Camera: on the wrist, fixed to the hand. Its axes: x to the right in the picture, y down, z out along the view.
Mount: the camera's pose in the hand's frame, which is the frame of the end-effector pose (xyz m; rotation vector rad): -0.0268 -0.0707 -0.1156 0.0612 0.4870 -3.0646
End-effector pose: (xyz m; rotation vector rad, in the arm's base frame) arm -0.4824 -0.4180 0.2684 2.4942 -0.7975 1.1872
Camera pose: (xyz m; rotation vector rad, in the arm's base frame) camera -0.5280 -0.2983 0.3201 0.5635 2.1743 0.0422
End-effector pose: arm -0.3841 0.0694 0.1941 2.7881 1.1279 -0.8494
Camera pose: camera -0.3904 0.1289 0.3186 0.7710 -2.2969 -0.3110
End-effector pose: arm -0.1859 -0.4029 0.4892 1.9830 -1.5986 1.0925
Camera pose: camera -0.1599 -0.2842 0.5548 1.2693 1.7715 -0.1298
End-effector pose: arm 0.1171 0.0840 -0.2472 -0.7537 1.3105 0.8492
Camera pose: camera 0.1191 -0.0535 -0.2341 -1.6507 -0.5512 -1.8480
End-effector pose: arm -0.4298 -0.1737 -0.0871 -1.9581 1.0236 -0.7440
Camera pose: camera -0.5047 -0.1681 0.0288 0.9395 1.8264 1.3696
